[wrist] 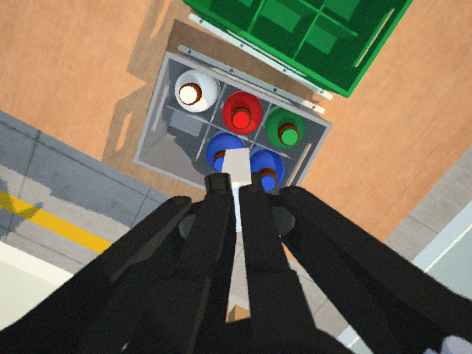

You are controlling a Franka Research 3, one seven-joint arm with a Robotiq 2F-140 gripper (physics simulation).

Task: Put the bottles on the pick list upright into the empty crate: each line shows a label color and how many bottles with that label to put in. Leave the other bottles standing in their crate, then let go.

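Observation:
The grey crate [317, 150] holds several upright bottles: a white-label bottle [209, 90], a red-label bottle [241, 100] and a green-label bottle [284, 120] in the row nearer the green crate, and two blue-label bottles [220, 145] [274, 161] in the other row. The compartment at the crate's lower left holds no bottle. My gripper [239, 167] is shut with nothing between its fingers. It hangs above the blue-label bottles and partly hides them. The green crate [345, 82] is partly in view at the top, and its visible compartments hold no bottles. The pick list does not show.
Two pale metal rails [260, 56] [252, 80] run between the crates. The wooden table [55, 95] lies under both. Tiled floor with a yellow stripe [60, 225] shows at the lower left. Part of a brown box [239, 313] shows between the gripper's arms.

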